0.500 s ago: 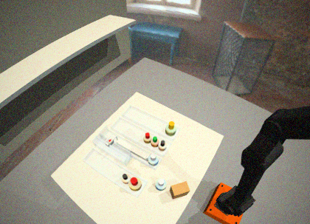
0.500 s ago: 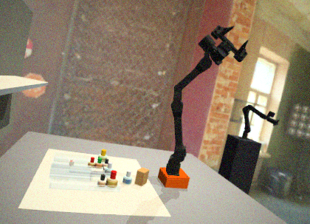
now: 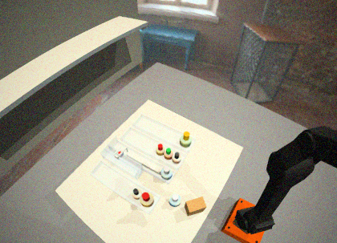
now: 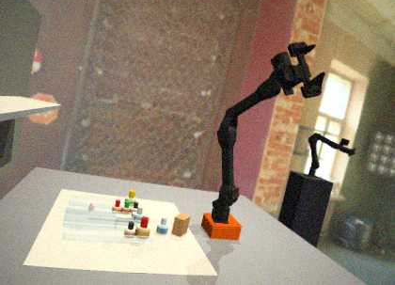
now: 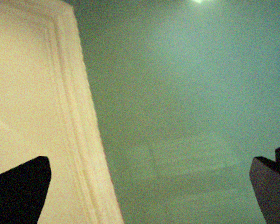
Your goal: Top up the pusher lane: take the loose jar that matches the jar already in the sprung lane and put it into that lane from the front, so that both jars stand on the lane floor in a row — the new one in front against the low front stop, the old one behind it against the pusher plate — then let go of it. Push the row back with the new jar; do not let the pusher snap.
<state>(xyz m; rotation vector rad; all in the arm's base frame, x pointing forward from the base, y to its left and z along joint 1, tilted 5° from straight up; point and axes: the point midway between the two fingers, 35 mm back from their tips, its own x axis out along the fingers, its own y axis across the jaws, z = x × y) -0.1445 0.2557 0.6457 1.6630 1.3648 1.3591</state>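
Right now the cardboard box is 270 mm ahead of my gripper tip, 250 mm to the right of it and 670 mm below it. From my gripper tip the other things lie so: clear sprung lane: 580 mm ahead, 220 mm to the right, 690 mm below; then red mark: 610 mm ahead, 200 mm to the right, 640 mm below.
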